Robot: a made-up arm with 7 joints. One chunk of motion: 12 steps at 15 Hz.
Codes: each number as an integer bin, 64 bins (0 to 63) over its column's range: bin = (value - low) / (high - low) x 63, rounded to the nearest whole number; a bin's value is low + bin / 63 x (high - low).
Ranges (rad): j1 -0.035..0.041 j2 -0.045..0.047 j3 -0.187..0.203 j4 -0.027..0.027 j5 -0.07..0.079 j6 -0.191..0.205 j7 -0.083..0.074
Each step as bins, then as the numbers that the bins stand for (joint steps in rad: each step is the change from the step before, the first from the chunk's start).
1 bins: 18 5 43 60 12 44 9
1 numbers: -0.01329 -0.03770 0.07919 0.02443 -0.04162 0.08557 -0.06057
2 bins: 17 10 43 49 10 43 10
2 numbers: -0.01449 -0.03040 0.07919 0.01500 -0.04635 0.07929 -0.05808
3 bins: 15 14 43 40 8 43 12
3 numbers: -0.01690 -0.02456 0.07919 0.00729 -0.05108 0.07929 -0.05310
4 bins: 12 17 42 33 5 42 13
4 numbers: -0.02052 -0.02017 0.07300 0.00129 -0.05817 0.07300 -0.05060
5 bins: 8 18 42 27 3 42 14
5 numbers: -0.02535 -0.01871 0.07300 -0.00386 -0.06290 0.07300 -0.04811
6 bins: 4 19 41 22 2 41 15
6 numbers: -0.03017 -0.01725 0.06681 -0.00814 -0.06527 0.06671 -0.04562
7 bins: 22 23 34 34 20 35 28
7 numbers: -0.00846 -0.01141 0.02348 0.00214 -0.02270 0.02900 -0.01322
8 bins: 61 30 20 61 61 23 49
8 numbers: 0.03859 -0.00119 -0.06319 0.02529 0.07427 -0.04643 0.03911
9 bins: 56 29 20 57 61 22 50
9 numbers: 0.03256 -0.00265 -0.06319 0.02186 0.07427 -0.05271 0.04160
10 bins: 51 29 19 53 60 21 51
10 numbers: 0.02652 -0.00265 -0.06938 0.01843 0.07190 -0.05900 0.04410
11 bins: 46 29 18 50 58 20 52
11 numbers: 0.02049 -0.00265 -0.07557 0.01586 0.06717 -0.06529 0.04659
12 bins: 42 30 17 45 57 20 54
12 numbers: 0.01567 -0.00119 -0.08176 0.01157 0.06481 -0.06529 0.05157
